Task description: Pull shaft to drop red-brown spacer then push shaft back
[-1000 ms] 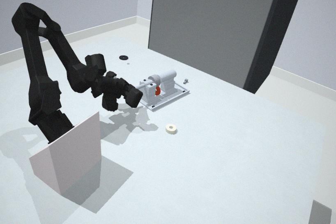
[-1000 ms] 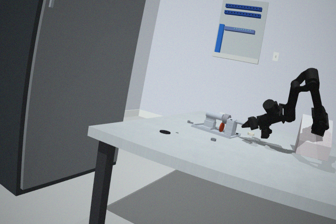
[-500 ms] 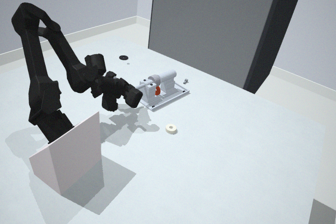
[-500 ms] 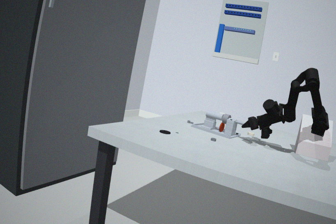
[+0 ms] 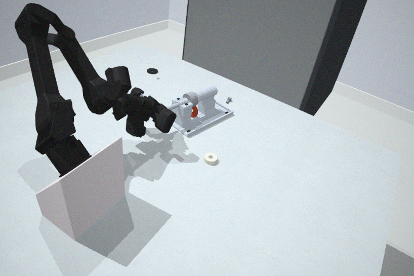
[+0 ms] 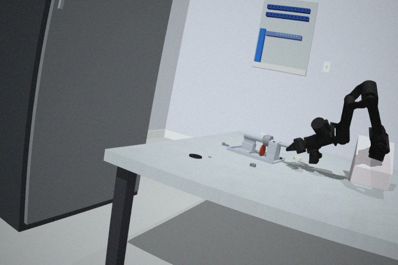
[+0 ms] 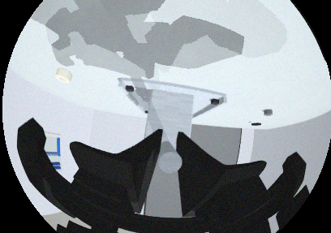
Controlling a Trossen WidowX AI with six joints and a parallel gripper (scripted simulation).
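My gripper tip is now 80 mm short of the grey spacer, 10 mm to the left of it and 20 mm below it. The rest, counted from my gripper tip: red-brown spacer (110 mm ahead, 20 mm to the right, 30 mm below); then cream ring (30 mm behind, 190 mm to the right, 60 mm below); then grey shaft (30 mm ahead, 10 mm to the right, 20 mm above).
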